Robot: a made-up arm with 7 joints. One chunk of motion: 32 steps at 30 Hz.
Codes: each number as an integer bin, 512 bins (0 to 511) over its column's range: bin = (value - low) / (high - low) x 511, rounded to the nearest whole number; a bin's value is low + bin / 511 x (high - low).
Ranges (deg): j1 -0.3..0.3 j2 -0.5..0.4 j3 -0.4..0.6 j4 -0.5..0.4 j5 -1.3..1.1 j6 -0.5..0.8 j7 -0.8..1
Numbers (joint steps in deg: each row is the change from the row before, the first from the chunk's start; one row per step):
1: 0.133 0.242 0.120 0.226 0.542 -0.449 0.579
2: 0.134 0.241 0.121 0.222 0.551 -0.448 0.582
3: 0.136 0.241 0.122 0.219 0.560 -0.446 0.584
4: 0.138 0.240 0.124 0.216 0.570 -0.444 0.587
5: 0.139 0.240 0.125 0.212 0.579 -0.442 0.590
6: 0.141 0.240 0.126 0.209 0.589 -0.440 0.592
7: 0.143 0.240 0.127 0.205 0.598 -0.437 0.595
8: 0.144 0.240 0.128 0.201 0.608 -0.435 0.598
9: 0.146 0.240 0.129 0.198 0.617 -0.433 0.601
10: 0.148 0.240 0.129 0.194 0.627 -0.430 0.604
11: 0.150 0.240 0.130 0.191 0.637 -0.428 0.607
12: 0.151 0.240 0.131 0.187 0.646 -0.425 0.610
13: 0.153 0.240 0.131 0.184 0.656 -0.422 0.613
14: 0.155 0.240 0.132 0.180 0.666 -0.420 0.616
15: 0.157 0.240 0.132 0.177 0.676 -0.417 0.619
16: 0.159 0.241 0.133 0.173 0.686 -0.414 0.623
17: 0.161 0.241 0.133 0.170 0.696 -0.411 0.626
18: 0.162 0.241 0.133 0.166 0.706 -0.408 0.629
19: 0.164 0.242 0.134 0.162 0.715 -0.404 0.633
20: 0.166 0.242 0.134 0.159 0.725 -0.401 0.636
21: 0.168 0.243 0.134 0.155 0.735 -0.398 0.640
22: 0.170 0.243 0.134 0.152 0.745 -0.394 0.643
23: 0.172 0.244 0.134 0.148 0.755 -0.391 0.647
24: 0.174 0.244 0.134 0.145 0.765 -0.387 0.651
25: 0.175 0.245 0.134 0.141 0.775 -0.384 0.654
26: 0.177 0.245 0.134 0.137 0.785 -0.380 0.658
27: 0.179 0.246 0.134 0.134 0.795 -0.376 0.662
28: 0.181 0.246 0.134 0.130 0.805 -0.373 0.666
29: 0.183 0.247 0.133 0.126 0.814 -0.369 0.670
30: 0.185 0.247 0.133 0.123 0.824 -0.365 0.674
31: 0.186 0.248 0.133 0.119 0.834 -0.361 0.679
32: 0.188 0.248 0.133 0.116 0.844 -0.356 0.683
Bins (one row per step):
1: 369 421 266 412 392 20 391
2: 370 421 266 410 394 20 392
3: 371 421 267 408 396 21 393
4: 373 420 268 407 398 22 394
5: 374 420 268 404 400 23 395
6: 376 420 269 403 402 24 395
7: 377 420 269 400 404 25 396
8: 378 420 270 398 406 26 397
9: 380 420 270 396 408 26 398
10: 382 420 270 394 410 28 399
11: 383 420 271 392 412 28 399
12: 384 420 271 390 414 29 400
13: 386 420 271 388 416 31 401
14: 388 420 272 386 419 31 402
15: 389 420 272 384 421 33 403
16: 391 421 272 382 423 34 404
17: 393 421 272 380 425 35 405
18: 393 421 272 378 427 36 406
19: 395 421 273 376 429 38 407
20: 397 421 273 374 431 39 408
21: 399 422 273 372 433 40 409
22: 400 422 273 370 435 42 410
23: 402 422 273 368 438 43 411
24: 404 422 273 366 440 44 412
25: 405 423 273 364 442 46 413
26: 406 423 273 362 444 47 414
27: 408 424 273 360 446 49 415
28: 410 424 273 358 448 50 416
29: 411 424 272 355 450 51 417
30: 413 424 272 354 452 53 418
31: 414 425 272 351 454 55 420
32: 416 425 272 350 456 57 421

